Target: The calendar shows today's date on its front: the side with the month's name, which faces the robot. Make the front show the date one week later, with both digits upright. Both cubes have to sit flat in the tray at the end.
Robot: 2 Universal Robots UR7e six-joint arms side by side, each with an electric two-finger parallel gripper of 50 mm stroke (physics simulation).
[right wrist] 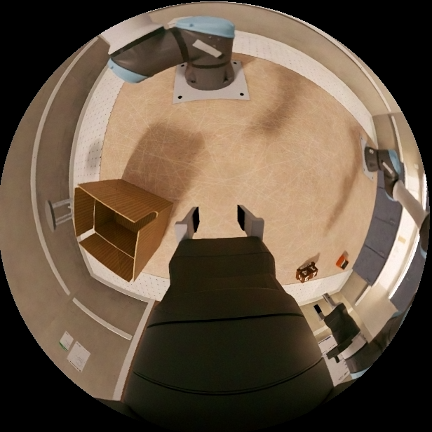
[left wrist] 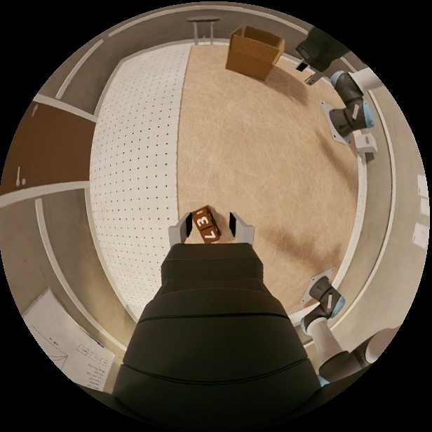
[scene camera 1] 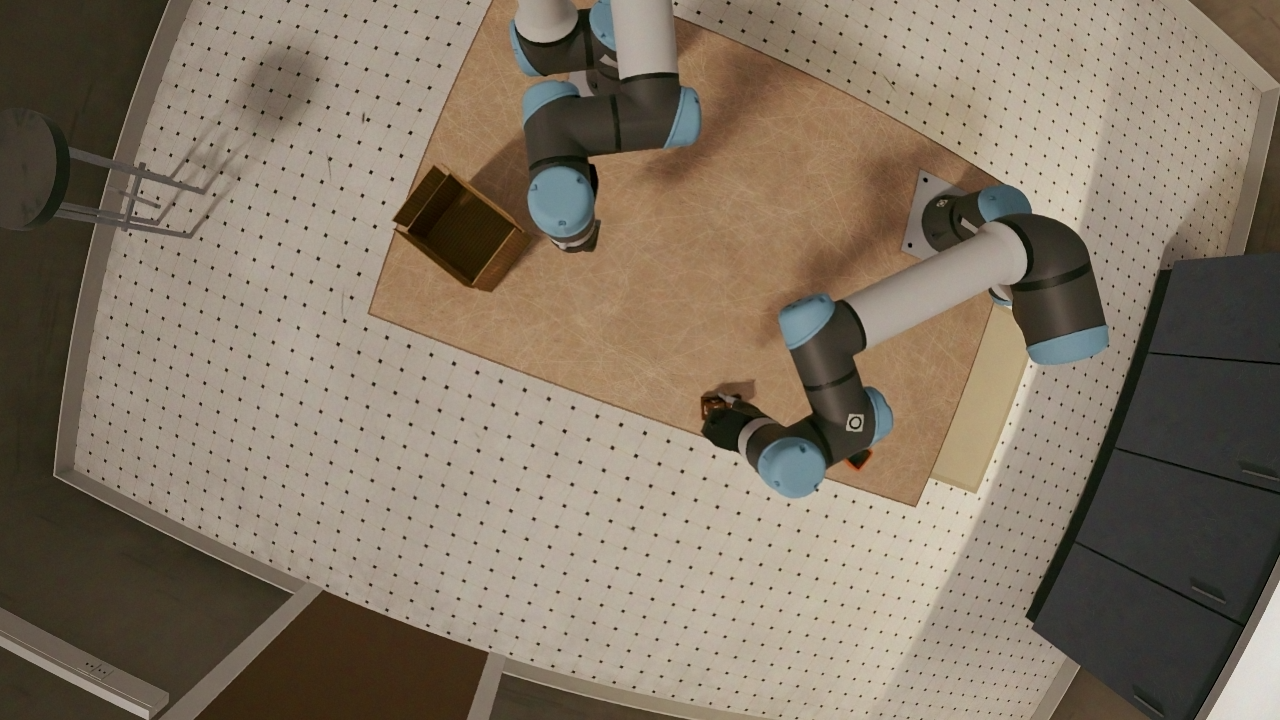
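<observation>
The brown calendar stands near the table edge. In the left wrist view, the cube with a white 3 on top sits beside the cube with a white 7 on top. Their front digits are too steeply angled to read, and the tray is mostly hidden. My left gripper is open and empty above the calendar, its fingers apart on either side of it in the left wrist view. My right gripper is open and empty, far from the calendar, near the cardboard box.
An open cardboard box stands on the table. An orange device lies near the table's lower right corner, partly hidden by the left arm in the scene view.
</observation>
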